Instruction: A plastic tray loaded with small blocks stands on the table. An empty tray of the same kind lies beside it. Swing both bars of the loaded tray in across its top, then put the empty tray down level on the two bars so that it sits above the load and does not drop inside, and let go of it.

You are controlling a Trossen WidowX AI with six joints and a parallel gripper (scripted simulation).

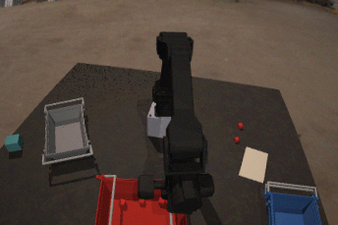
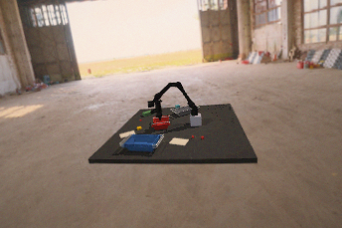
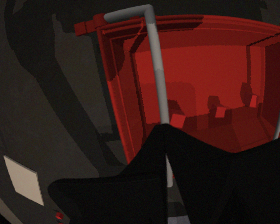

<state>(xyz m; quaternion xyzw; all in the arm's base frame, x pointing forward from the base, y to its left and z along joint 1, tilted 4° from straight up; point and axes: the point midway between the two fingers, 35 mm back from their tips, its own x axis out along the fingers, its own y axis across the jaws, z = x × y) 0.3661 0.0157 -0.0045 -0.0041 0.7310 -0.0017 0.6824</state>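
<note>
Now: gripper tip 410 mm to the left of the grey tray, 300 mm past it and 50 mm above it. Round my gripper tip: yellow object: 240 mm ahead, 80 mm below, 70 mm to the right; then green block: 520 mm to the right, 190 mm ahead, 70 mm below; then teal cube: 640 mm to the right, 220 mm behind, 70 mm below.
</note>
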